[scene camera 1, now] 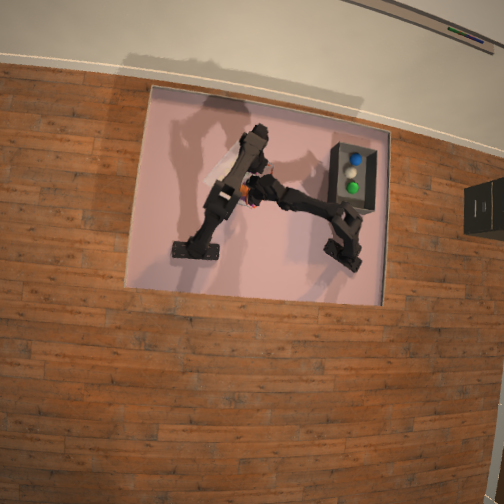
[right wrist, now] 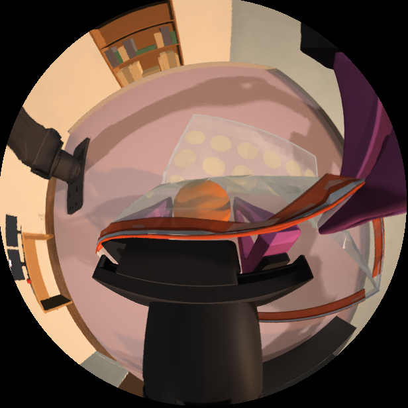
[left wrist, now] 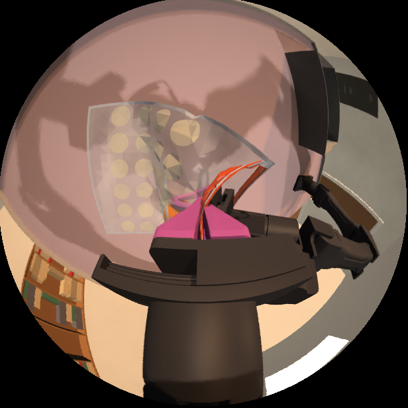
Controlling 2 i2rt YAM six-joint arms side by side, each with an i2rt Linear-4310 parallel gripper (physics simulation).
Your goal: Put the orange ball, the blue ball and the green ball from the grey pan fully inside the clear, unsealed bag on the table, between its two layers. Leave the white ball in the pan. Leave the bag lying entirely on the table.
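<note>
The clear bag (scene camera 1: pixel 222 165) (left wrist: pixel 132 131) (right wrist: pixel 202 150) lies on the pink table, its orange-edged mouth partly raised. My left gripper is shut on the edge of the bag's top layer and holds it up. The orange ball (scene camera 1: pixel 244 190) (left wrist: pixel 172 211) (right wrist: pixel 202 197) shows through the clear layer, inside the mouth. My right gripper (right wrist: pixel 202 201) is open around the ball, its fingers apart under the raised top layer. The blue ball (scene camera 1: pixel 355 159), white ball (scene camera 1: pixel 350 172) and green ball (scene camera 1: pixel 352 187) lie in the grey pan (scene camera 1: pixel 334 170).
The pan stands at the right of the table (scene camera 1: pixel 280 250) in the scene view. Both arms cross over the bag and hide much of it there. The right arm passes just below the pan. A wall runs behind the table's upper edge.
</note>
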